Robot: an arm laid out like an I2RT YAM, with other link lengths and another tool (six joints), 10 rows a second.
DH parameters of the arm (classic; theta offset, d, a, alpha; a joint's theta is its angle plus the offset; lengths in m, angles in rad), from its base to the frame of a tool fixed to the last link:
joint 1: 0 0.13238 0.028 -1.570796
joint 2: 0 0 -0.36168 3.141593
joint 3: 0.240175 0 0.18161 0
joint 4: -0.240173 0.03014 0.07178 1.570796
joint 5: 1.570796 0.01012 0 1.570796
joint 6: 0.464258 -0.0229 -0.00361 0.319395
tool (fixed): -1.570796 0.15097 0 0
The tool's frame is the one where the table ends.
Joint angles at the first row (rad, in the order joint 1, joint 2, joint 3, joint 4, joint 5, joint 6):
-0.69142, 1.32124, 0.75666, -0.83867, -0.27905, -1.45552
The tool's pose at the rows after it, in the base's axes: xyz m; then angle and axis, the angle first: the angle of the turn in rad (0 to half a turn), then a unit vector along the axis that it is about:
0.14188, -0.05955, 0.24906, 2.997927, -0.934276, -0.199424, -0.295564
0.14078, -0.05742, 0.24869, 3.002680, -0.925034, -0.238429, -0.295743
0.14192, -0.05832, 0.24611, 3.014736, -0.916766, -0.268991, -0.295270
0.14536, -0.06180, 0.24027, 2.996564, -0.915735, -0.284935, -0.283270
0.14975, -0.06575, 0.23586, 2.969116, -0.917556, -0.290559, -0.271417
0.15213, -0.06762, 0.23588, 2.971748, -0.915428, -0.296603, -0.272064
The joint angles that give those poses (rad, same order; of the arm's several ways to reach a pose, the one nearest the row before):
-0.69145, 1.34680, 0.75664, -0.86193, -0.27333, -1.56274
-0.69146, 1.34833, 0.75625, -0.85505, -0.27028, -1.64133
-0.69142, 1.35788, 0.74863, -0.82719, -0.26303, -1.70156
-0.69025, 1.39905, 0.74710, -0.81348, -0.25272, -1.73968
-0.68916, 1.44369, 0.75664, -0.81539, -0.24701, -1.75844
-0.68913, 1.45245, 0.76316, -0.80971, -0.24662, -1.77023

